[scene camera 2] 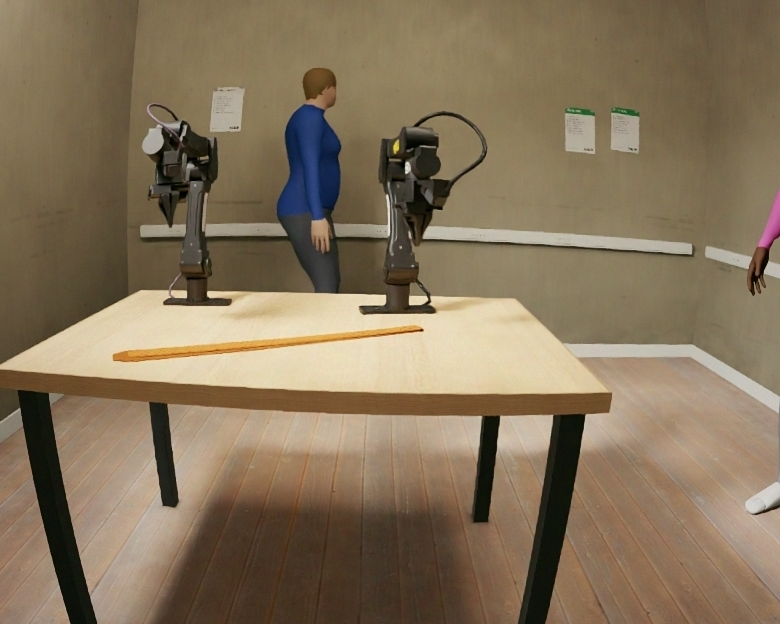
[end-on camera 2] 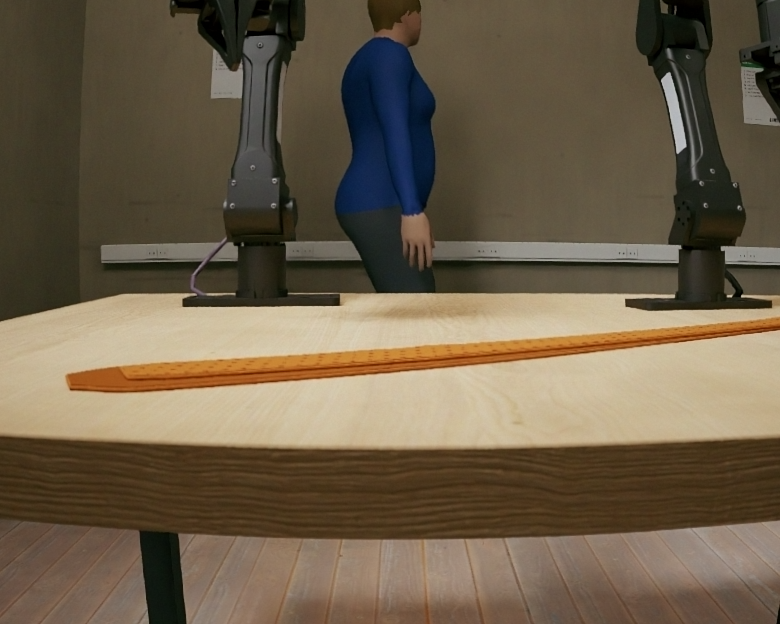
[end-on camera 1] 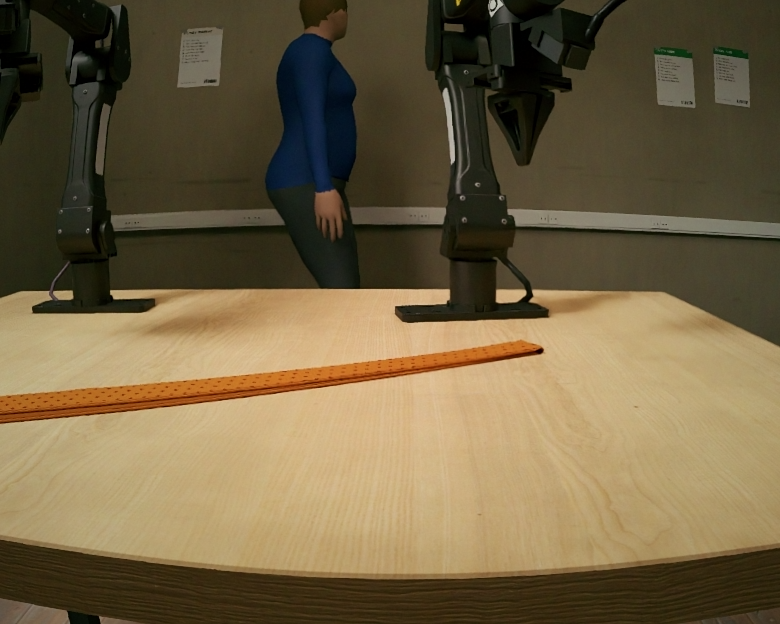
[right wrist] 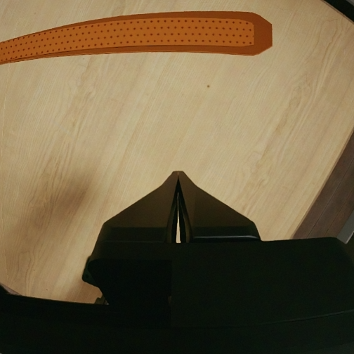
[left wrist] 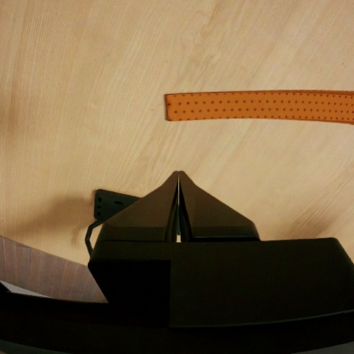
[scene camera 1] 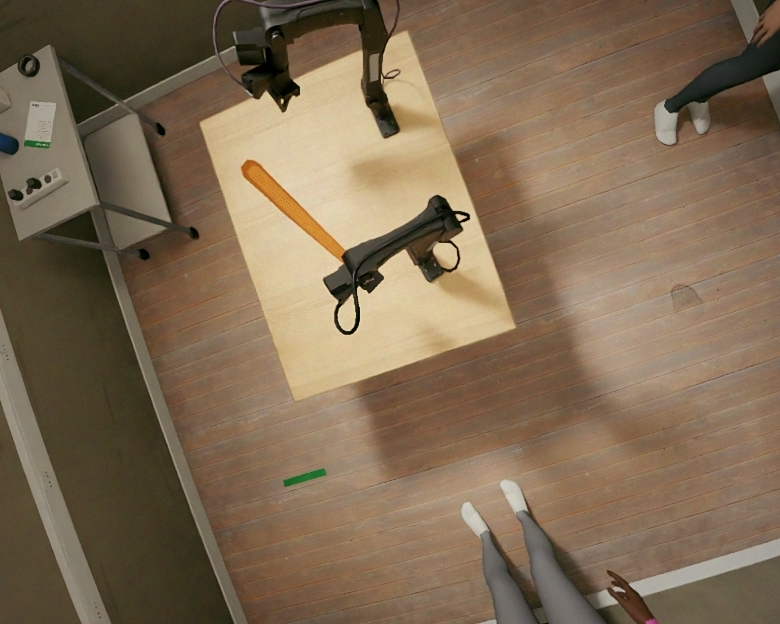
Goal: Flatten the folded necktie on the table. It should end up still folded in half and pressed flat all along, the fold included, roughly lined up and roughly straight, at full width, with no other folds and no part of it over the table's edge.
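Observation:
The orange dotted necktie (scene camera 1: 292,208) (scene camera 2: 273,341) (end-on camera 1: 260,382) (end-on camera 2: 390,357) (left wrist: 255,106) (right wrist: 165,34) lies folded in half and roughly straight on the table (scene camera 1: 312,351) (scene camera 2: 325,383) (end-on camera 1: 390,494). Its narrower layer lies on the wide one, inside its outline at the wide tip. The folded end, at the right in end-on camera 1, looks low, with a small dark gap at its edge. My left gripper (scene camera 2: 417,242) (end-on camera 1: 522,161) (left wrist: 178,178) is shut and empty, high above the table near the folded end. My right gripper (scene camera 1: 283,107) (scene camera 2: 170,223) (end-on camera 2: 234,67) (right wrist: 177,178) is shut and empty, raised well away from the necktie.
The bases of the right arm (scene camera 2: 197,301) and left arm (scene camera 2: 397,309) stand along the table's far side. A person in blue (scene camera 2: 313,162) stands behind the table. A grey side table (scene camera 1: 48,188) stands at the left in scene camera 1.

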